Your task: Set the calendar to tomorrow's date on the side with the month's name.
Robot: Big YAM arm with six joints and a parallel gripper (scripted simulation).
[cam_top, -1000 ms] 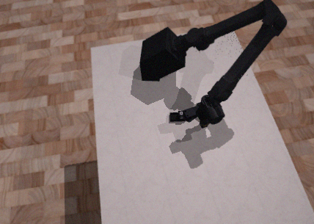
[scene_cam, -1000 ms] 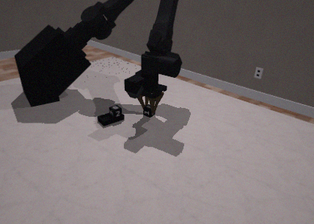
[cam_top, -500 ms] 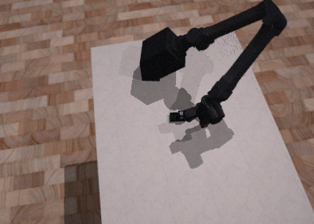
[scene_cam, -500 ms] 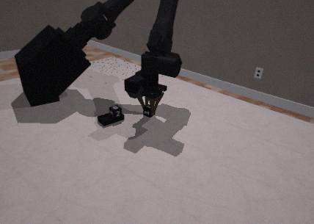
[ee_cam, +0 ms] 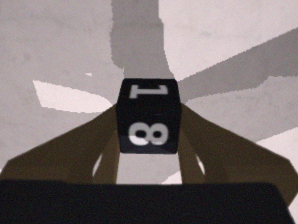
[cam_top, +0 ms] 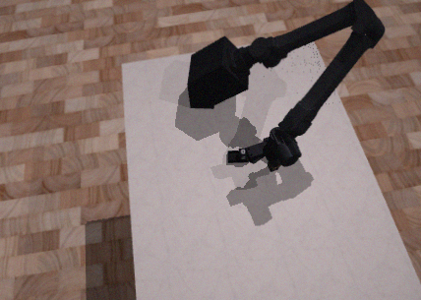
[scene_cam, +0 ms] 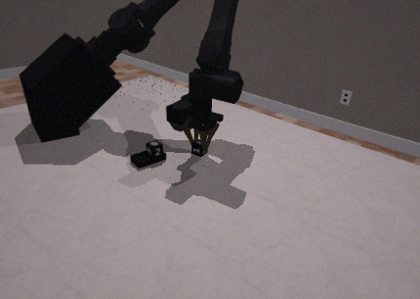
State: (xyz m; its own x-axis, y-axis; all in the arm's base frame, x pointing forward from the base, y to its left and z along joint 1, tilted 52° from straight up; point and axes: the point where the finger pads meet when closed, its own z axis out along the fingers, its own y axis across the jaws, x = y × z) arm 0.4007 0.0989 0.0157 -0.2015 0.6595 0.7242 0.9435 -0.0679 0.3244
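The black digit cube is right at my hand. The rest, counted from my hand: black tray 60 mm behind, 120 mm to the right, 10 mm below.
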